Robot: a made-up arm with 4 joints.
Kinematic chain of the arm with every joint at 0, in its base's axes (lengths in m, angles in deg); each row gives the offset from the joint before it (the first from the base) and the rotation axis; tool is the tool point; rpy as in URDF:
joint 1: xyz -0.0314 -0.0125 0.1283 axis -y
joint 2: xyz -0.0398 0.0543 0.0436 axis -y
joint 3: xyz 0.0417 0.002 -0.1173 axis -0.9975 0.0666 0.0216
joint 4: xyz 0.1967 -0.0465 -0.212 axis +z
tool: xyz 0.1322 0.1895 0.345 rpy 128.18 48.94 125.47
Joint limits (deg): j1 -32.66..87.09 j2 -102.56..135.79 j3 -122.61..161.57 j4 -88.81..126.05
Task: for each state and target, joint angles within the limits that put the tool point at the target. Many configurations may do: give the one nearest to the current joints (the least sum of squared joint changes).
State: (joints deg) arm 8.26 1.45 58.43 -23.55
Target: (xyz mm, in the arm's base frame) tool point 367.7 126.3 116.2
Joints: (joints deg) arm 11.90 -16.97 13.72 -30.09
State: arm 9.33 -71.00 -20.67 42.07
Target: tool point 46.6 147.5 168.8
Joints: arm 28.34 -45.34 -18.43 64.53
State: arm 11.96 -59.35 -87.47 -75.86
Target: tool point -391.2 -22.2 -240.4
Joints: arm -19.27 -72.01 -122.42 -88.81
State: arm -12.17 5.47 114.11 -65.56
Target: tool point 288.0 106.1 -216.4
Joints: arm -25.32 2.21 135.59 -47.47
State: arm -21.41 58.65 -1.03 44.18
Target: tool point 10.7 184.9 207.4
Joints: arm -15.30 48.07 13.61 81.27
